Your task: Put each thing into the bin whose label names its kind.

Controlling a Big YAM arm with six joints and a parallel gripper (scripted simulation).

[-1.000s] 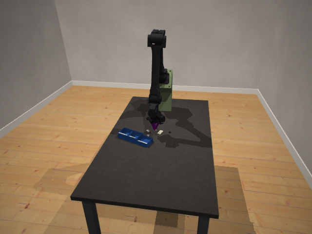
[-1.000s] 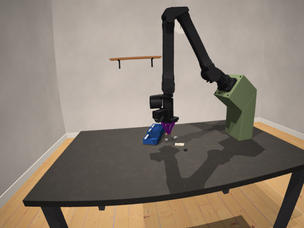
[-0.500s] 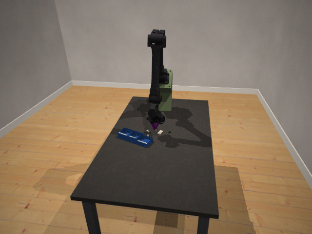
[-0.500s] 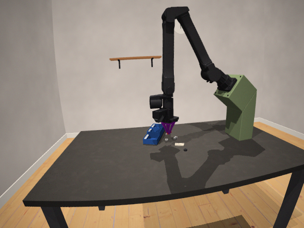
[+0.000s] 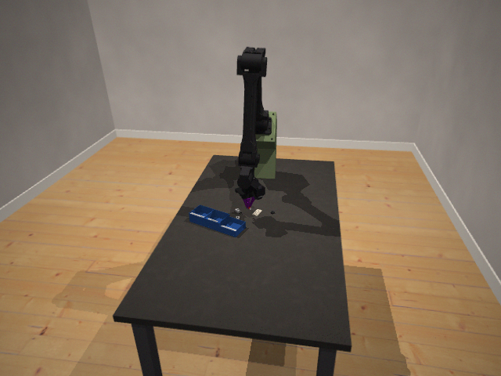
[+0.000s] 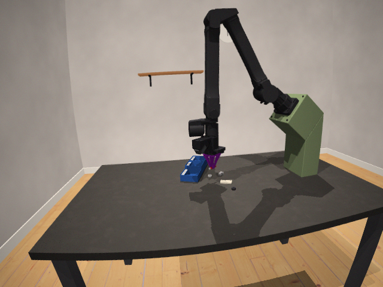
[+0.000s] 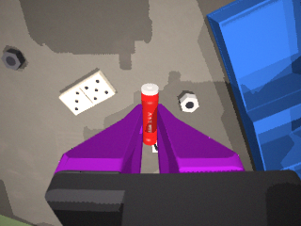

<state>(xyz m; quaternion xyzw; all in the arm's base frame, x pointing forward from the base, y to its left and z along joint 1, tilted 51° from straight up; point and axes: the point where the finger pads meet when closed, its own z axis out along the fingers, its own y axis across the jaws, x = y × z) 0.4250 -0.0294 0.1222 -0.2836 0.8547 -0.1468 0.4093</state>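
Now: hand right at the red battery. Also, from my hand: grey nut 5 cm to the right, 7 cm below; then cream domino 5 cm behind, 4 cm to the left, 7 cm below; then dark hex nut 6 cm behind, 11 cm to the left, 7 cm below.
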